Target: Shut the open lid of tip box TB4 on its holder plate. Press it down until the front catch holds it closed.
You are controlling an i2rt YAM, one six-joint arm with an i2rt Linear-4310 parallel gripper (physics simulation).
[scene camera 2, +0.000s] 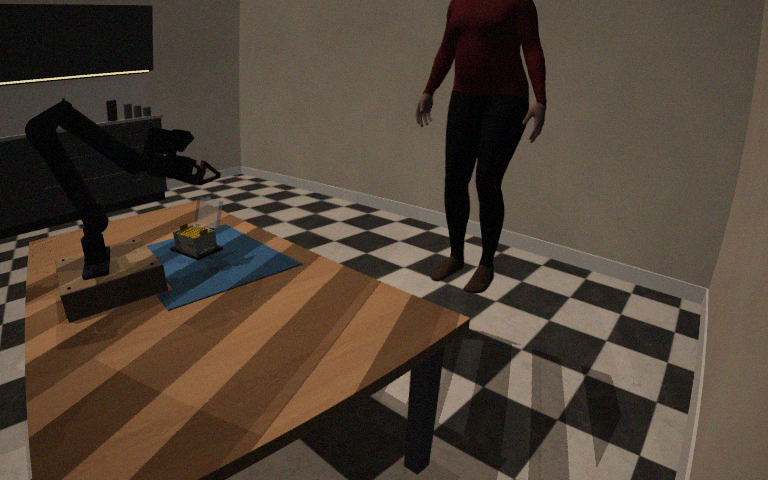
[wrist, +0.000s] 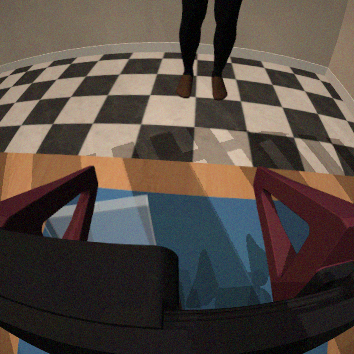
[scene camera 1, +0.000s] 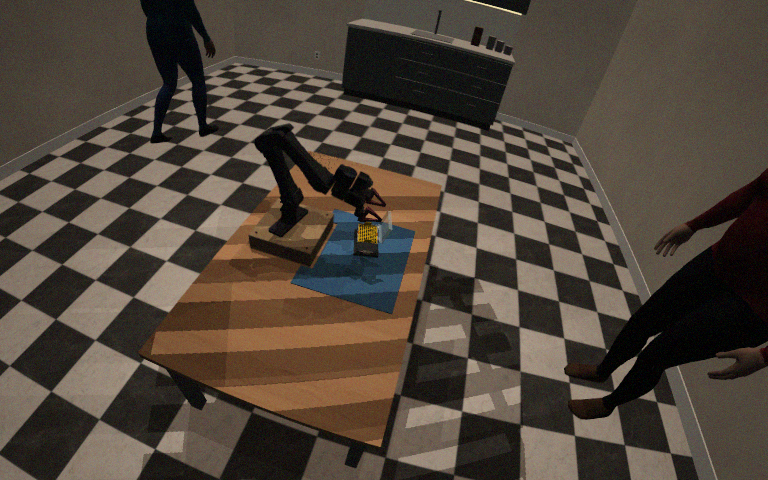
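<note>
Tip box TB4, pale-sided with yellow tips, stands on its dark holder plate on the blue mat. Its clear lid is open and stands roughly upright on the side away from the arm's base. In the wrist view the lid shows low on the left, partly behind the left finger. The gripper is open and empty, with its dark red fingers wide apart. It is above the box and lid in scene view 2. The front catch is too small to make out.
The blue mat lies on the wooden table. The arm's base block stands beside the mat. A person in red stands beyond the table's edge.
</note>
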